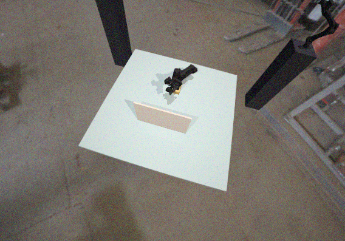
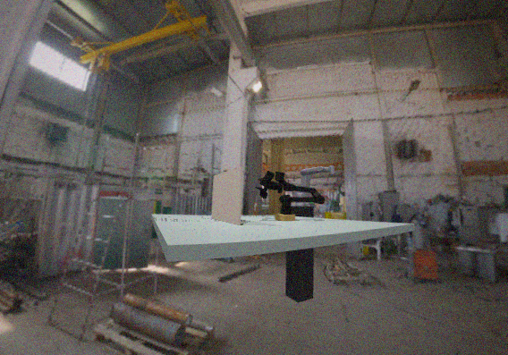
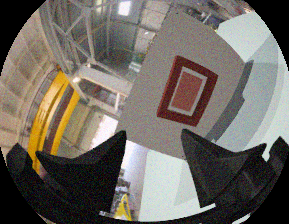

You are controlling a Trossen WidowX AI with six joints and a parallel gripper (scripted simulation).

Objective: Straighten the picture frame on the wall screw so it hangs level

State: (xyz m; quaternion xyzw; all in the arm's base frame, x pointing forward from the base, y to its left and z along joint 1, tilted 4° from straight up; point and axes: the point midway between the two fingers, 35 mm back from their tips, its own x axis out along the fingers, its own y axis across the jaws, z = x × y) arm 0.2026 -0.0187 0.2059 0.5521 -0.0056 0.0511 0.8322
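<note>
The picture frame is 200 mm ahead of my gripper tip, 30 mm to the right of it and 90 mm below it. Round my gripper tip: wall panel: 210 mm ahead, 20 mm to the right, 90 mm below.
</note>
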